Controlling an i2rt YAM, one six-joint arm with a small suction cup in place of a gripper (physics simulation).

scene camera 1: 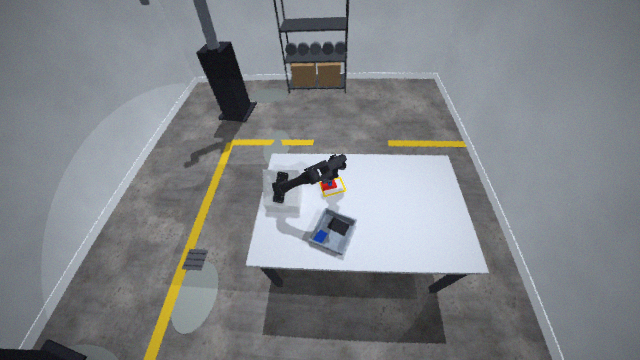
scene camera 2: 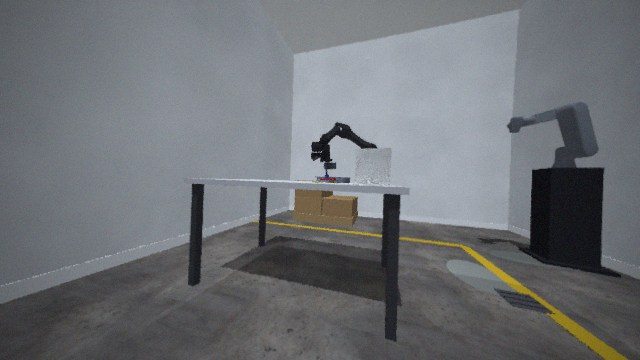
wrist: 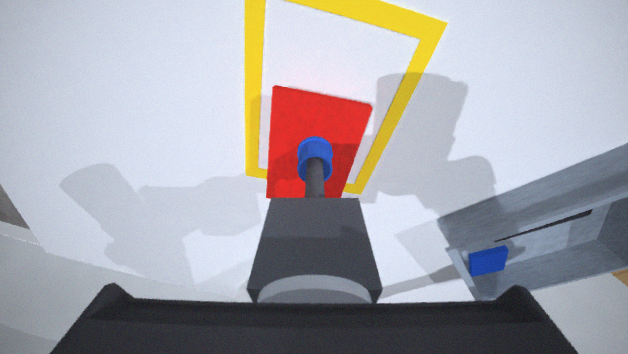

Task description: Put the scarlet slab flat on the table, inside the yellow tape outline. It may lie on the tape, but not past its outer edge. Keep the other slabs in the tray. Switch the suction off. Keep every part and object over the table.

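Where they show: end effector, tool point: [scene camera 1: 329, 185] [scene camera 2: 326, 179] [wrist: 314, 146]; arm's base, origin of the base link: [scene camera 1: 280, 187] [scene camera 2: 373, 160].
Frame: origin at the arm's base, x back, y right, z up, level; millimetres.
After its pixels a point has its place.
The scarlet slab [scene camera 1: 327, 185] @(x -273, y -163, z -141 mm) [scene camera 2: 330, 179] @(x -251, y -198, z -149 mm) [wrist: 320, 115] @(x -315, y -192, z -145 mm) looks level at my suction cup [scene camera 1: 330, 183] [scene camera 2: 327, 176] [wrist: 315, 152], very low over the table; whether it touches is not clear. In the wrist view its far part lies within the yellow tape outline [scene camera 1: 335, 193] @(x -337, y -127, z -174 mm) [wrist: 254, 60] @(x -308, y -251, z -174 mm), while its near end covers part of the near tape side and appears to reach past it. My gripper mount hides that near edge. A blue slab [scene camera 1: 320, 236] @(x -298, y 216, z -163 mm) [wrist: 488, 261] @(x -302, y 203, z -163 mm) and a black slab [scene camera 1: 339, 226] @(x -405, y 127, z -163 mm) [wrist: 580, 216] @(x -434, y 173, z -163 mm) are in the grey tray [scene camera 1: 351, 236] @(x -483, y 199, z -125 mm) [wrist: 540, 200] @(x -400, y 60, z -150 mm).
The arm's pale base block [scene camera 1: 282, 207] @(x -18, y 87, z -106 mm) [scene camera 2: 373, 165] @(x 18, y -80, z -42 mm) stands at the left end of the white table [scene camera 1: 415, 215] @(x -890, y -44, z -175 mm) [scene camera 2: 240, 181] @(x -705, y -565, z -181 mm) in scene camera 1. The tray's walls rise near the outline. A shelf rack [scene camera 1: 314, 24] stands on the floor behind the table.
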